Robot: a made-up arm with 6 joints.
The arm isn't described. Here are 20 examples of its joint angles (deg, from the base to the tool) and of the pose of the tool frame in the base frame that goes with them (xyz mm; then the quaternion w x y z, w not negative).
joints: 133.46 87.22 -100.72 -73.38 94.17 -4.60
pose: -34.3 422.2 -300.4 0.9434 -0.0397 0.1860 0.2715
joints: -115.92 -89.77 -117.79 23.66 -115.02 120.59
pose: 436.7 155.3 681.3 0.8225 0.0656 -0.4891 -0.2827
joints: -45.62 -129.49 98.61 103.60 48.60 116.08
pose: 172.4 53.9 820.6 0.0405 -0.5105 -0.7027 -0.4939
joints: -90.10 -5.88 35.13 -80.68 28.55 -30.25
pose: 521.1 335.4 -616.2 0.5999 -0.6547 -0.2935 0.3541
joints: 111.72 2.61 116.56 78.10 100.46 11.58
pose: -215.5 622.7 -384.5 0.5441 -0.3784 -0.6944 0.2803
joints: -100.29 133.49 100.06 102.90 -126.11 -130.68
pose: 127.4 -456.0 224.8 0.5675 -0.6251 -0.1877 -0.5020
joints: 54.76 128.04 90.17 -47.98 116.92 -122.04
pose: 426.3 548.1 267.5 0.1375 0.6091 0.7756 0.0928
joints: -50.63 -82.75 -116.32 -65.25 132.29 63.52
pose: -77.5 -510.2 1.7 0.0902 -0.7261 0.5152 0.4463
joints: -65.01 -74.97 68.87 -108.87 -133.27 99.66
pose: 206.8 71.5 -343.4 0.5934 -0.2852 0.7082 0.2550
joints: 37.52 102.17 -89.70 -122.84 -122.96 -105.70
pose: -227.8 319.8 -130.0 0.4400 0.1520 0.8641 0.1915
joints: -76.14 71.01 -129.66 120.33 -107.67 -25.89
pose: -222.5 210.2 -210.4 0.1634 -0.1914 0.9677 0.0120
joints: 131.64 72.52 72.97 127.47 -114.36 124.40
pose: 432.7 315.7 -340.5 0.9251 0.2162 0.2852 0.1266
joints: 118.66 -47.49 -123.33 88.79 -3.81 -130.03
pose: -447.6 201.7 -335.9 0.6677 -0.1467 0.7121 -0.1597
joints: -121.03 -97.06 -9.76 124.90 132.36 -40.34
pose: 269.4 602.3 -168.5 0.8507 -0.1517 0.4979 -0.0732
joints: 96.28 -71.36 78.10 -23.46 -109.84 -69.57
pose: -339.2 266.7 398.4 0.2099 0.6762 0.6655 0.2361
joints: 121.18 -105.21 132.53 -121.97 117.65 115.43
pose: -260.4 681.8 -74.1 0.8792 -0.1188 0.3244 0.3281
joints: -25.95 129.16 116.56 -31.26 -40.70 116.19
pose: 378.4 99.5 176.2 0.0123 -0.9733 -0.1949 -0.1209
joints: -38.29 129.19 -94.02 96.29 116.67 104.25
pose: 167.1 176.0 -632.9 0.1588 0.5089 0.5481 -0.6445
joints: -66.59 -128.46 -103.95 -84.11 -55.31 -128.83
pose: 306.1 -56.8 633.2 0.5587 -0.2172 -0.6487 -0.4689
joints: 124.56 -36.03 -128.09 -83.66 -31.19 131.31
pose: -298.4 -162.6 -384.1 0.1330 -0.7370 0.1846 0.6365
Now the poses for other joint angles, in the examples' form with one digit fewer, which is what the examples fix.
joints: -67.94 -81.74 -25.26 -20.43 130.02 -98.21
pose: 637 448 350 0.926 0.366 -0.031 0.086
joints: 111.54 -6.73 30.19 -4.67 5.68 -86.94
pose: -74 111 -566 0.200 0.675 0.511 -0.494
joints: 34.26 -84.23 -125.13 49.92 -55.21 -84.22
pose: 96 -473 -107 0.311 -0.845 0.079 0.428
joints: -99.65 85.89 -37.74 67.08 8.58 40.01
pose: 355 322 -287 0.372 0.791 0.459 -0.159
